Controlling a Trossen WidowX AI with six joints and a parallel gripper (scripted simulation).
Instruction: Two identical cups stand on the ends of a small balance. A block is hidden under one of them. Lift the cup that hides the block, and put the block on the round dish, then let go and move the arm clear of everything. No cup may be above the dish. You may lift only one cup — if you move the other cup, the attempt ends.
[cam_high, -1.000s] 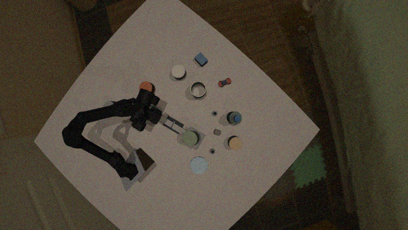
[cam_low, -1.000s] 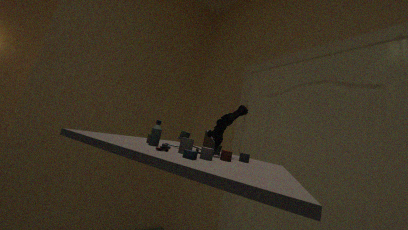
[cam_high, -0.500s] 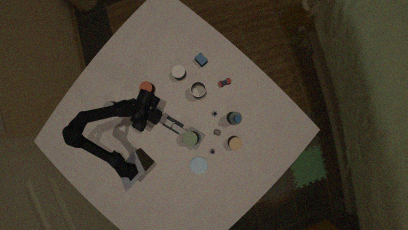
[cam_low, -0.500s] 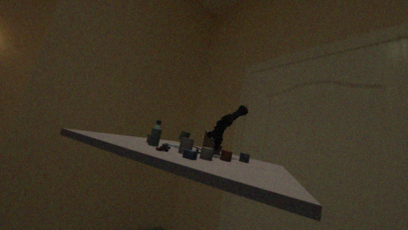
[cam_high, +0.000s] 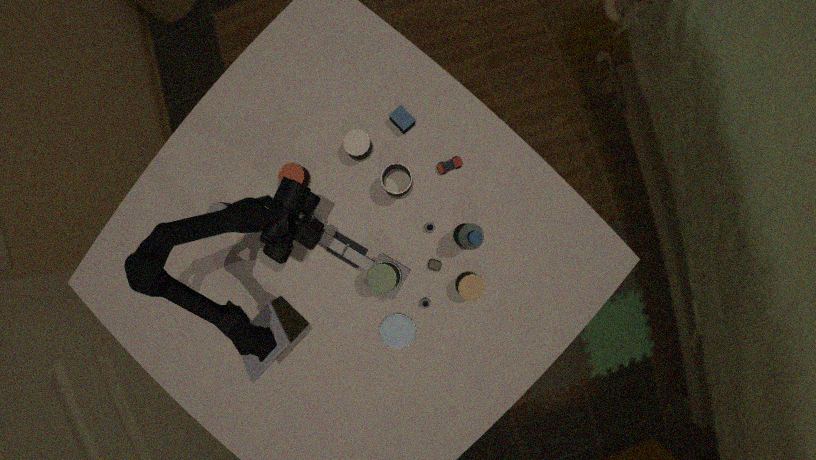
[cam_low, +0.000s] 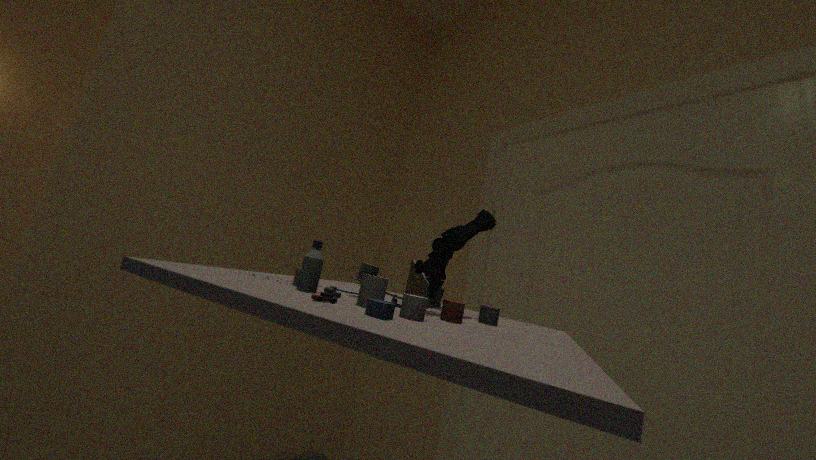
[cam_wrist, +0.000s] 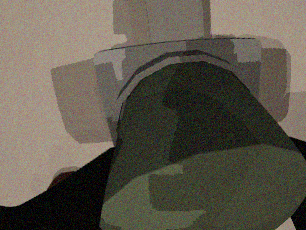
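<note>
Right now my gripper tip is 1 cm above the teal block. Also, from my gripper tip: white cylinder: 24 cm ahead, 4 cm to the left, 2 cm below; orange cylinder: 10 cm to the left, 10 cm ahead, 2 cm below; balance beam: 13 cm to the right, 3 cm ahead, 2 cm below.
</note>
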